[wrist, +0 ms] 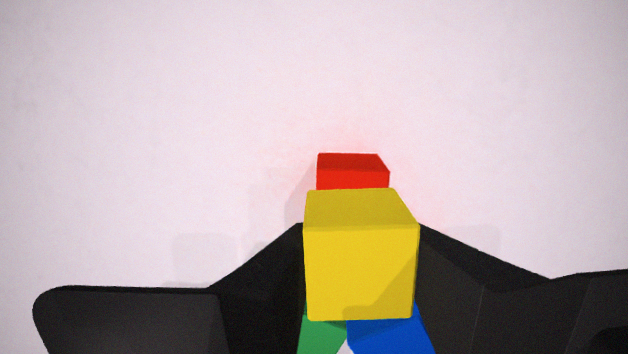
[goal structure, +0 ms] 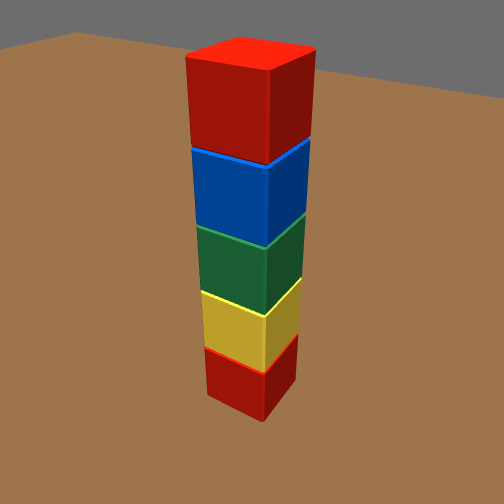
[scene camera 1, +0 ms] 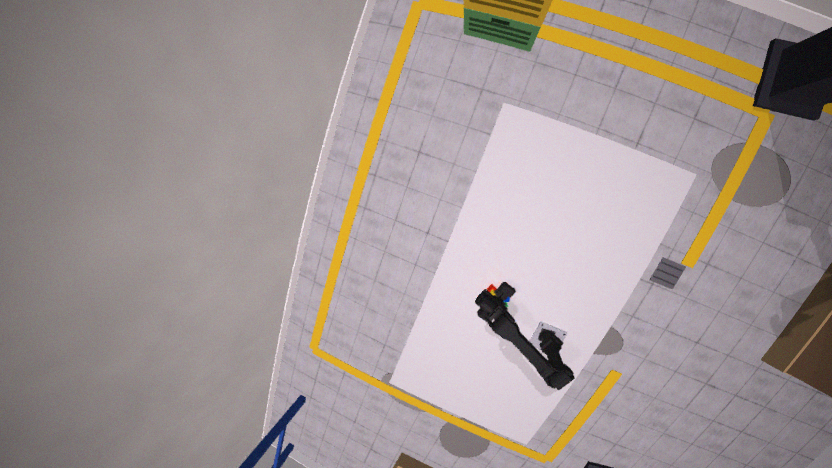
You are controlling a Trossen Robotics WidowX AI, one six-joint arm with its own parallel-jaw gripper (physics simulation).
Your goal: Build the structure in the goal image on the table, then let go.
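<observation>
My gripper is shut on a yellow cube, with one dark finger on each side of it. A red cube shows past the far side of the yellow cube, partly hidden by it. A green block and a blue block show below the near edge of the yellow cube in the wrist view, both largely hidden. The height of the yellow cube over the others is hard to tell.
The white table lies under the blocks. The arm's base plate stands on it, to the lower right of the blocks in the scene view. A green and yellow crate and a dark stand are off the table.
</observation>
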